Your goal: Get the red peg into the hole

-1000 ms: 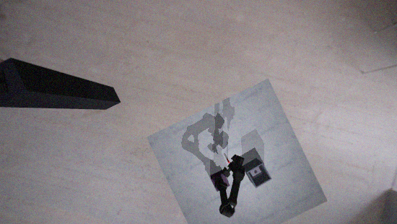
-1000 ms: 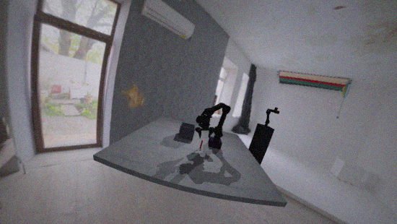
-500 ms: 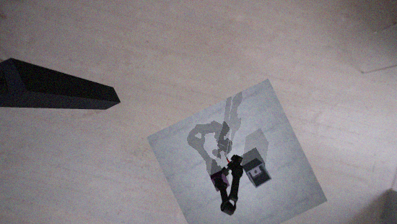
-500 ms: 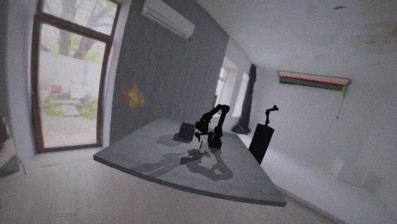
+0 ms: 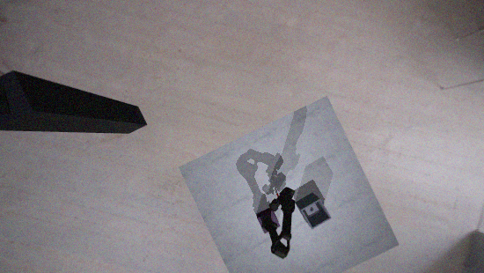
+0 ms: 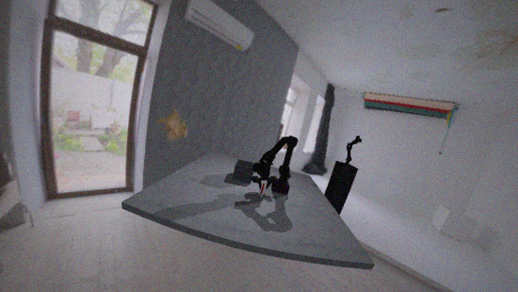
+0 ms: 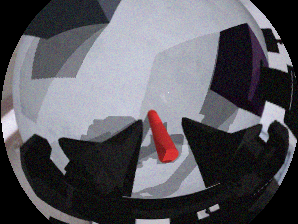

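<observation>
Now: the red peg 10 mm ahead of my gripper tip and 10 mm above it.
</observation>
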